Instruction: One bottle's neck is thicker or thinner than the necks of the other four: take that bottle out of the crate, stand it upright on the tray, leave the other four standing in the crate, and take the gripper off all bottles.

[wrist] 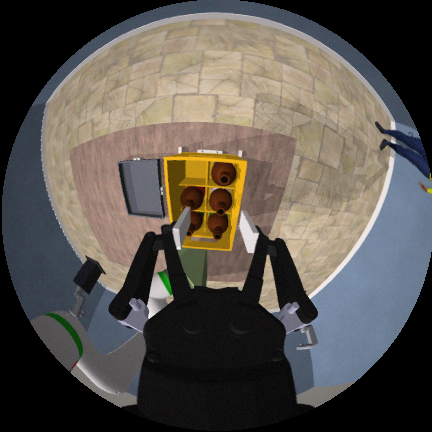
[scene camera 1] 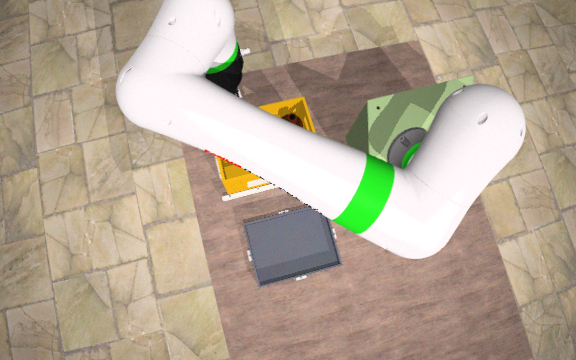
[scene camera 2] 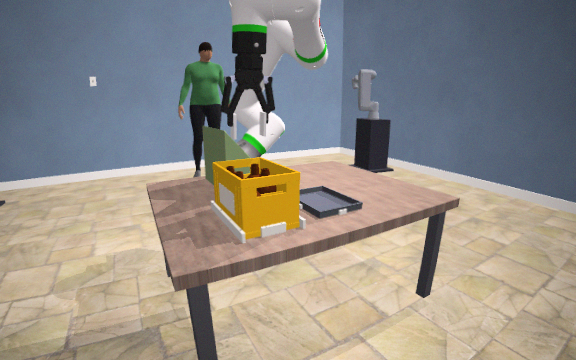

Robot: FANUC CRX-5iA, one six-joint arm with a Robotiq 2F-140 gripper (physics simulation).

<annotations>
One and the same spot on a dark grey tray: (wrist: 140,180) is (scene camera 1: 279,247).
</annotations>
